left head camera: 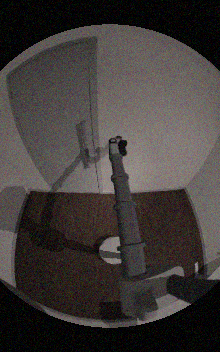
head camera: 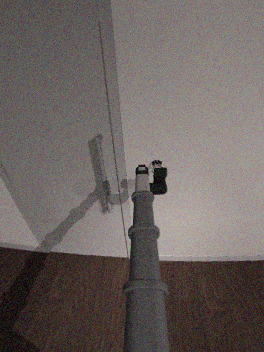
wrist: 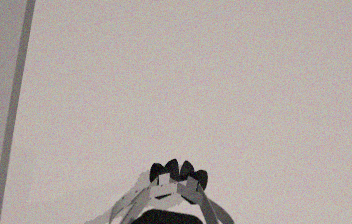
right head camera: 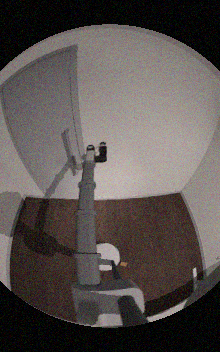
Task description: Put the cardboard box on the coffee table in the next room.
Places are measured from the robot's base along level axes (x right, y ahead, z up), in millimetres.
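Pixels of known places: gripper, between the fingertips: (left head camera: 118, 136) (head camera: 156, 161) (wrist: 178, 172) (right head camera: 102, 142); robot's base, origin of its link: (left head camera: 113, 249) (right head camera: 104, 255).
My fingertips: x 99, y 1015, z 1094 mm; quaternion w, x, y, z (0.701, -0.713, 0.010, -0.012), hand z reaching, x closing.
Observation:
Ahead of a thing's pixels: the offset from my fingertips to its middle. "pt": to the spot under its first point. Level surfaces: height alone.
My gripper (wrist: 178, 172) (head camera: 157, 163) is shut, with its dark fingertips together and no object visible between them. It is at the far end of the extended telescoping arm (head camera: 145, 260) (left head camera: 127, 220) (right head camera: 86, 225), in front of the pale wall (head camera: 200, 100) (wrist: 225, 90), a little to the right of the door's edge. The grey door (head camera: 55, 90) (left head camera: 55, 100) (right head camera: 45, 100) is on the left and looks shut. Its long upright handle @[pt dx -400, dy +21, dz -61 mm] (head camera: 98, 170) lies partly in the arm's shadow. The cardboard box and the coffee table do not show in these views.
Dark wood floor @[dz -1121 mm] (head camera: 210, 300) (left head camera: 165, 220) (right head camera: 150, 225) lies below the walls. A white round shape (left head camera: 109, 246) (right head camera: 111, 251) shows beside the arm, low in both side head views. A small orange-brown item @[dx +150, dy -1174, dz -1096 mm] (right head camera: 124, 264) lies right of it. A side wall (right head camera: 206, 210) stands at the right.

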